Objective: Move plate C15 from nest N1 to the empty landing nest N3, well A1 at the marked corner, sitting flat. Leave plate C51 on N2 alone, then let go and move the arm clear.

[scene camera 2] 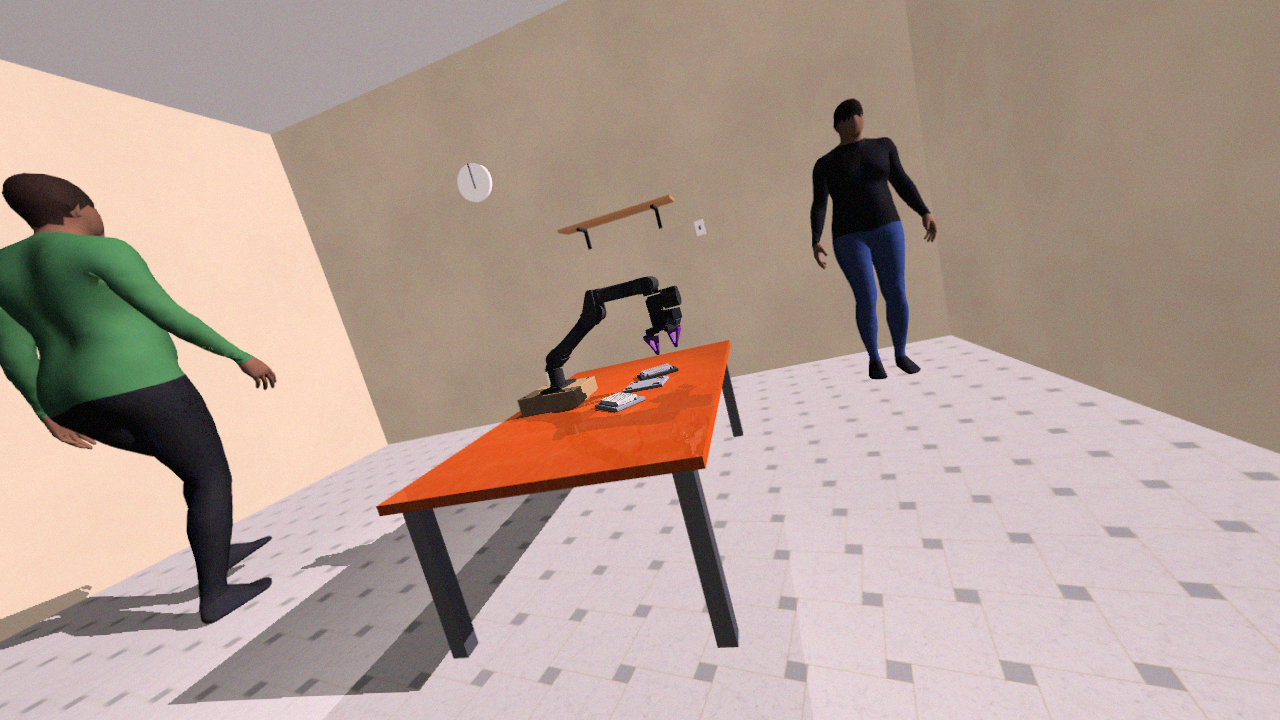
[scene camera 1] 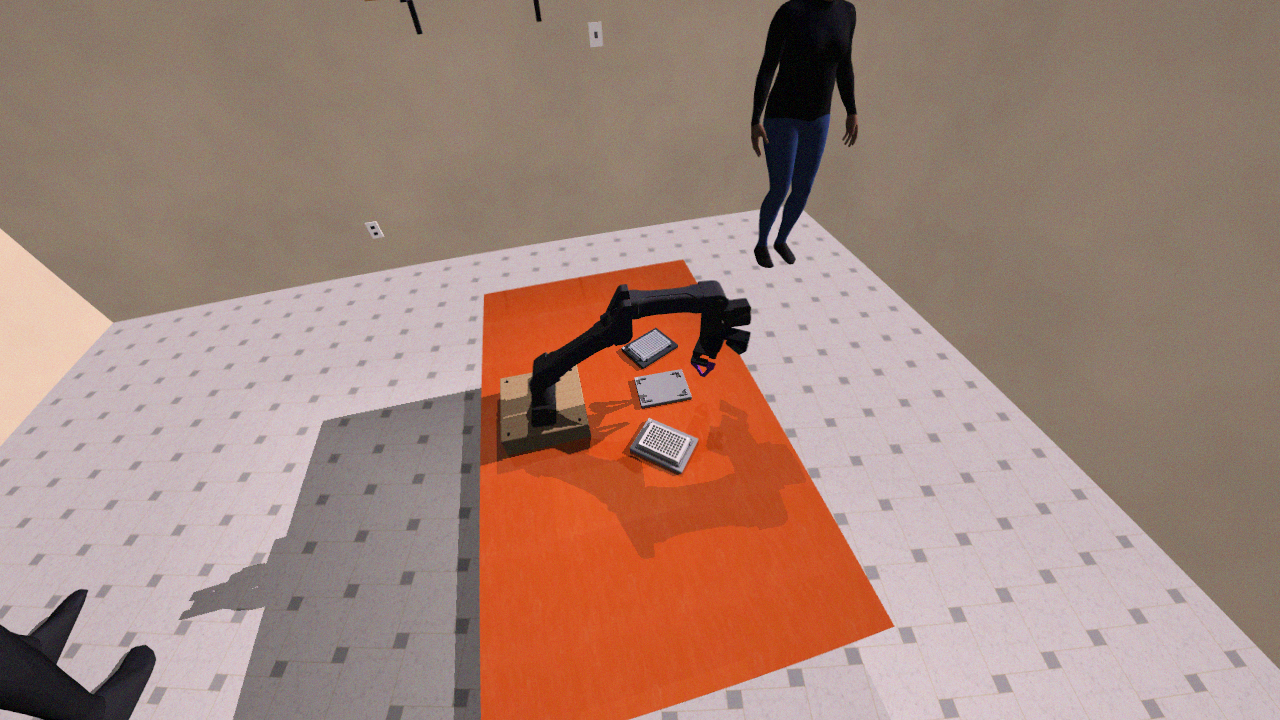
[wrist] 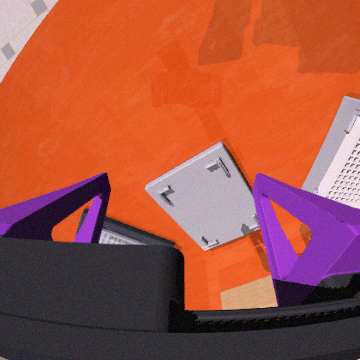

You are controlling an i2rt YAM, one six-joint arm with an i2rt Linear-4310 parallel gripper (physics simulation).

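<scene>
My gripper point(scene camera 1: 703, 368) point(scene camera 2: 665, 349) point(wrist: 181, 180) is open and empty, high above the table. The empty light grey nest point(scene camera 1: 662, 388) point(scene camera 2: 648, 383) point(wrist: 200, 200), with raised corner brackets, lies between the other two; it matches N3. A white plate with dark wells point(scene camera 1: 666, 441) point(scene camera 2: 617, 400) point(wrist: 345, 180) sits on a grey nest point(wrist: 332, 145), partly cut off at the wrist view's right edge. A pale grey plate point(scene camera 1: 650, 344) point(wrist: 120, 238) sits on a dark nest, mostly hidden behind the left finger and gripper body in the wrist view. I cannot read which plate is C15 or C51.
The nests lie on an orange table point(scene camera 1: 572, 573) point(scene camera 2: 572, 456) point(wrist: 75, 125). The arm stands on a wooden base block point(scene camera 1: 514, 434) point(scene camera 2: 537, 402) point(wrist: 250, 294). A person in black point(scene camera 1: 810, 62) point(scene camera 2: 861, 188) stands beyond the table; a person in green point(scene camera 2: 98, 322) stands at the left.
</scene>
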